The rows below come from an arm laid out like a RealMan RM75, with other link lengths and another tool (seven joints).
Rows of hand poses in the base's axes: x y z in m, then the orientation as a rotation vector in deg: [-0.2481, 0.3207, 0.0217, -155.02, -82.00, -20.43]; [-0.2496, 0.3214, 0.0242, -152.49, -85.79, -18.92]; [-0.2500, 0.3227, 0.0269, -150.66, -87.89, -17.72]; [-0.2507, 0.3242, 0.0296, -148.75, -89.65, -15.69]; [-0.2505, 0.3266, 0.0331, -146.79, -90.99, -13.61]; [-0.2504, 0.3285, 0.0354, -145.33, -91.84, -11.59]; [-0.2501, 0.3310, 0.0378, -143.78, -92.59, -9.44]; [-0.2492, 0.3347, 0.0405, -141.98, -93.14, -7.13]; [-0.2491, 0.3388, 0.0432, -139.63, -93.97, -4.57]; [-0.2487, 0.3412, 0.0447, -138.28, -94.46, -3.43]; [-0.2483, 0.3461, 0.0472, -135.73, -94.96, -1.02]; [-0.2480, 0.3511, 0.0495, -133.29, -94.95, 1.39]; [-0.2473, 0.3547, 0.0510, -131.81, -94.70, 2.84]
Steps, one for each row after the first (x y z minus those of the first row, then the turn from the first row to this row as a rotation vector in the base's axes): [-0.0015, 0.0007, 0.0025, -0.20, 0.86, 3.02]; [-0.0019, 0.0020, 0.0052, -0.12, 1.67, 4.89]; [-0.0026, 0.0035, 0.0079, -0.03, 3.10, 6.66]; [-0.0024, 0.0059, 0.0114, 0.24, 4.66, 8.25]; [-0.0023, 0.0078, 0.0137, 0.37, 6.15, 9.39]; [-0.0020, 0.0103, 0.0161, 0.55, 7.78, 10.52]; [-0.0011, 0.0140, 0.0188, 0.93, 9.63, 11.68]; [-0.0010, 0.0181, 0.0215, 1.43, 11.75, 13.25]; [-0.0006, 0.0205, 0.0230, 1.79, 12.75, 14.16]; [-0.0002, 0.0254, 0.0255, 2.56, 14.94, 15.68]; [0.0001, 0.0304, 0.0278, 3.49, 17.24, 16.91]; [0.0008, 0.0340, 0.0293, 4.16, 18.72, 17.54]
